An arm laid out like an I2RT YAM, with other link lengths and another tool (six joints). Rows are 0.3 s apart.
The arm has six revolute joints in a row. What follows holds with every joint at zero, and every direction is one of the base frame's.
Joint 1 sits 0.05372 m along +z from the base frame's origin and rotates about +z.
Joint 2 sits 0.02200 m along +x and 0.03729 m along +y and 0.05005 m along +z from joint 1 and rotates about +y.
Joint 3 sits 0.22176 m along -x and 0.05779 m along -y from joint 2 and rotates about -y.
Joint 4 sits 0.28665 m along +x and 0.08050 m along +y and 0.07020 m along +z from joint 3 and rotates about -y.
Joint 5 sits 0.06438 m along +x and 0.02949 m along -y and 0.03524 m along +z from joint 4 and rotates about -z.
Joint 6 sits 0.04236 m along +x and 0.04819 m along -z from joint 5 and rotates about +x.
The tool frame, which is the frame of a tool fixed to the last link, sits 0.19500 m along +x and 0.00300 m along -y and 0.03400 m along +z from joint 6; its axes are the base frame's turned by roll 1.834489, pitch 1.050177 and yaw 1.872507 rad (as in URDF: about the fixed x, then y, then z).
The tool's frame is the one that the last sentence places.
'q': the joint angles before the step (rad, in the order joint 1, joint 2, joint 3, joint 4, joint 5, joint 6). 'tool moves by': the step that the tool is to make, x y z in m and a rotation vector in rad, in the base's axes. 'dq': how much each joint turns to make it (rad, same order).
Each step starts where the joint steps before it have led.
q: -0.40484 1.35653 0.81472 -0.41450 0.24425 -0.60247
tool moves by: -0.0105 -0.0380 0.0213 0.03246 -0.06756 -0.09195
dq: -0.11949 -0.03672 0.02124 -0.01492 -0.06400 0.01340
